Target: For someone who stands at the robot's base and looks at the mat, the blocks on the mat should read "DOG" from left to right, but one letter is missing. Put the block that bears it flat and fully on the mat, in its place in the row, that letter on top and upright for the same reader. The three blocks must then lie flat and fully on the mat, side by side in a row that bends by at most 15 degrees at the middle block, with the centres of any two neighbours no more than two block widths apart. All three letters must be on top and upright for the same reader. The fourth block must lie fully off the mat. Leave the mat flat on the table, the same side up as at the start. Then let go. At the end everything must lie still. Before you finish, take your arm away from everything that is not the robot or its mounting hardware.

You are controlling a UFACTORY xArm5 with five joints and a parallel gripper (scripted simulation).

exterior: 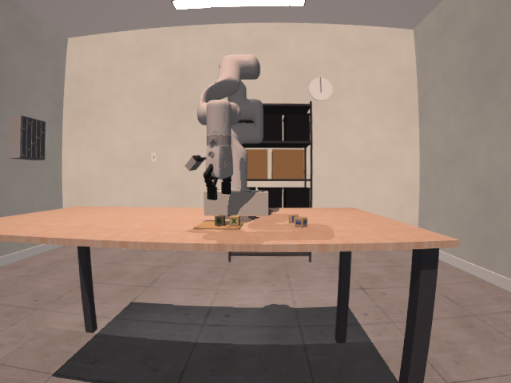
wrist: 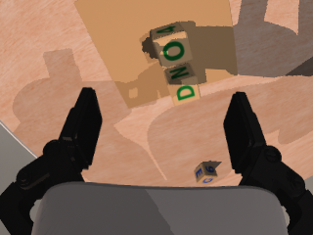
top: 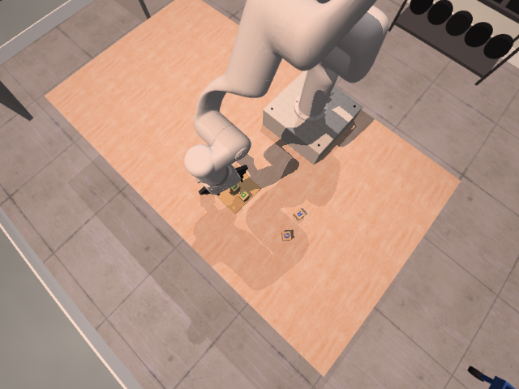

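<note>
Right now the blue-lettered block is 250 mm to the left of my hand, 90 mm below it and 40 mm behind it. Round my hand: mat 100 mm below, 20 mm behind.
</note>
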